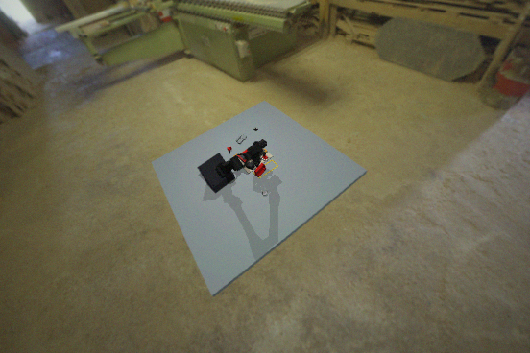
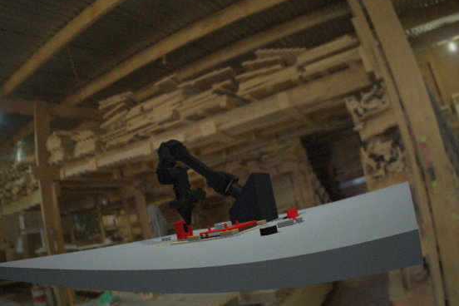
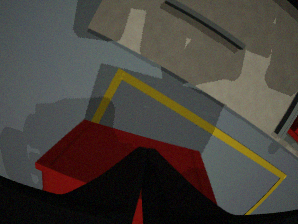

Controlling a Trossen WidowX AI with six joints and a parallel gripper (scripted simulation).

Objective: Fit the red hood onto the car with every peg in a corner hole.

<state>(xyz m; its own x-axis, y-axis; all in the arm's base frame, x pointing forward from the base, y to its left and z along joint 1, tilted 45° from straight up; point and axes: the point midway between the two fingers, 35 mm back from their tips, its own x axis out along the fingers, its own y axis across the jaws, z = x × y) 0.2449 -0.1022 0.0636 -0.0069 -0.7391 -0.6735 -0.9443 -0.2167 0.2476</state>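
Right now my gripper tip is 20 mm to the left of the red hood and 20 mm above it. Also, from my gripper tip: white piece (200 mm to the right, 90 mm behind, 50 mm below); black wheel (420 mm to the left, 280 mm ahead, 40 mm below).
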